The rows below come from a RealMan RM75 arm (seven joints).
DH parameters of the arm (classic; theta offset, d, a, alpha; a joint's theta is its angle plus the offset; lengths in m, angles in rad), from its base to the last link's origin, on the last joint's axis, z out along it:
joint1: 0 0.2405 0 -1.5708
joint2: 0 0 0 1.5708
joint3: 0 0.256 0 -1.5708
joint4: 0 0 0 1.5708
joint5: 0 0.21 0 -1.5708
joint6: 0 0 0 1.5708
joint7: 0 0.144 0 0
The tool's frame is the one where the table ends.
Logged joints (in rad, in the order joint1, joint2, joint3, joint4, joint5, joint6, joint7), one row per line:
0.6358 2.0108 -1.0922 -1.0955 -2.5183 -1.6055 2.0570
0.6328 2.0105 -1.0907 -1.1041 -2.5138 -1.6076 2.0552
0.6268 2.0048 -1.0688 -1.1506 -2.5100 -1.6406 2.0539
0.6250 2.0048 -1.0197 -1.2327 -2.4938 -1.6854 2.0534
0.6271 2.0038 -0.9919 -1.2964 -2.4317 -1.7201 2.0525
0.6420 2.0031 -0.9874 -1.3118 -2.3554 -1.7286 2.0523
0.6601 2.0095 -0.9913 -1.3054 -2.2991 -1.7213 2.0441
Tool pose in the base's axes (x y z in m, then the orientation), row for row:
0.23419 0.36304 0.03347 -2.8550 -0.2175 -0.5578
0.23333 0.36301 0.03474 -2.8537 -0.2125 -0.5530
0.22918 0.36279 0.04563 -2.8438 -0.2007 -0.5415
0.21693 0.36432 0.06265 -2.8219 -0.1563 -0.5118
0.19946 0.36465 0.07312 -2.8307 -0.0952 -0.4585
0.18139 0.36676 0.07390 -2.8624 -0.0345 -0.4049
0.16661 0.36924 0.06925 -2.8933 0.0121 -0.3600
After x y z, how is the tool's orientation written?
As angles about the fixed x, y, z axes (roll, pitch, yaw), in radians.
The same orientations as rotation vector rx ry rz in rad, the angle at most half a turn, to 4 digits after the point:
-2.7975 0.7536 -0.4191
-2.7968 0.7471 -0.4115
-2.7890 0.7289 -0.3953
-2.7694 0.6873 -0.3326
-2.7814 0.6272 -0.2338
-2.8149 0.5707 -0.1297
-2.8476 0.5204 -0.0474

